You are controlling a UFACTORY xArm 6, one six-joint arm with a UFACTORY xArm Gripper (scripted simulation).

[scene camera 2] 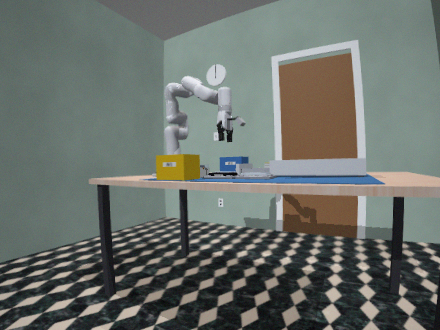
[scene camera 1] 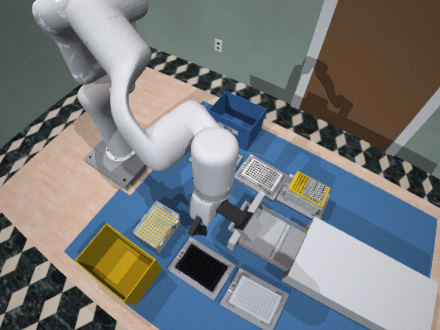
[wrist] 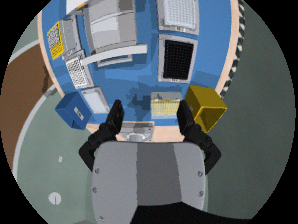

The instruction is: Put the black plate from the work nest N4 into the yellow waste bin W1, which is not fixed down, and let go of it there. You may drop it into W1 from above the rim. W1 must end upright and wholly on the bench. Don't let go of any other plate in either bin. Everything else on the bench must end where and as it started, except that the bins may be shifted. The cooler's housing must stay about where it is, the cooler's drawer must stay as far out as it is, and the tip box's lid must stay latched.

Labels:
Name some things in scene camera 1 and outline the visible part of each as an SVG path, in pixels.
The gripper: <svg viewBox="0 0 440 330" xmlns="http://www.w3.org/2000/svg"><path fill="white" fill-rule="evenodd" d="M194 190L190 202L190 217L194 221L187 232L189 235L203 235L206 237L206 227L211 224L219 213L236 224L234 228L244 240L250 242L255 240L263 225L253 212L242 211L228 202L231 193L224 200L209 202L201 199Z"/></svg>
A black plate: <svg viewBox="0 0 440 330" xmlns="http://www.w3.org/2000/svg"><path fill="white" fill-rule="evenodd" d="M191 244L175 268L213 292L228 266Z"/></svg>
A cooler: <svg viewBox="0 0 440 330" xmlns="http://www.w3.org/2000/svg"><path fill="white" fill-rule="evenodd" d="M228 227L228 230L233 232L227 244L228 249L233 251L234 246L239 244L284 270L285 272L280 281L370 330L431 330L438 283L328 223L314 217L306 228L303 228L261 205L260 202L265 193L259 191L252 204L245 201L240 208L244 211L246 206L249 207L247 211L254 212L263 225L255 240L250 242L244 240L242 236L239 239L240 234L233 228L235 226L233 222Z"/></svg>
A blue bin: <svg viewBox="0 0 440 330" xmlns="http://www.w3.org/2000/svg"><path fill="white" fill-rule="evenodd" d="M226 91L211 106L208 112L222 128L227 129L236 137L239 148L247 151L262 129L266 108Z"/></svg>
A yellow waste bin W1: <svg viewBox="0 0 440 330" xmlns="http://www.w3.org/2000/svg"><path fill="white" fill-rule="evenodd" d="M106 223L77 257L75 262L120 300L136 306L159 275L162 267L156 259Z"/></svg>

